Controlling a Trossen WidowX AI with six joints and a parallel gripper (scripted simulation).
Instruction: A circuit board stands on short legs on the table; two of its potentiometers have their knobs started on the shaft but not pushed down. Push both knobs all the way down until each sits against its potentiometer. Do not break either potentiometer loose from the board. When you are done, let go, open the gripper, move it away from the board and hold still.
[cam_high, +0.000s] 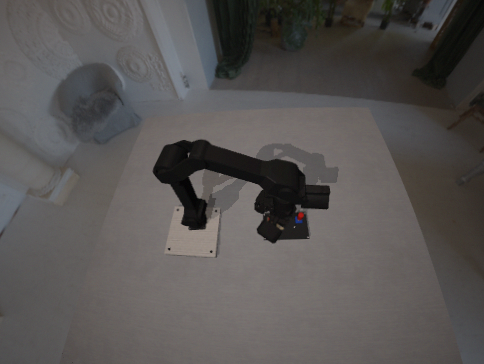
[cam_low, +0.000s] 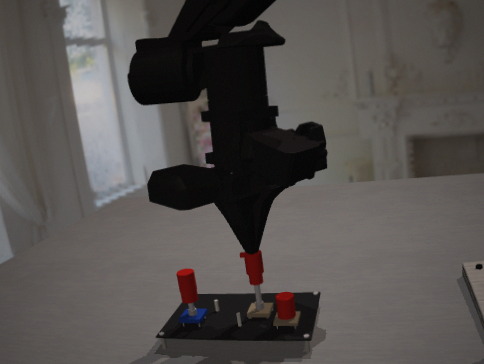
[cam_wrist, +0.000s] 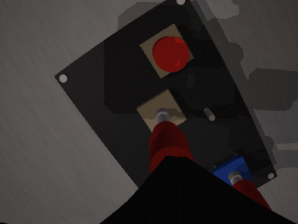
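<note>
My gripper tip is now 70 mm short of the blue potentiometer, 20 mm to the right of it and 40 mm above it. The rest, counted from my gripper tip: tan potentiometer (40 mm below).
</note>
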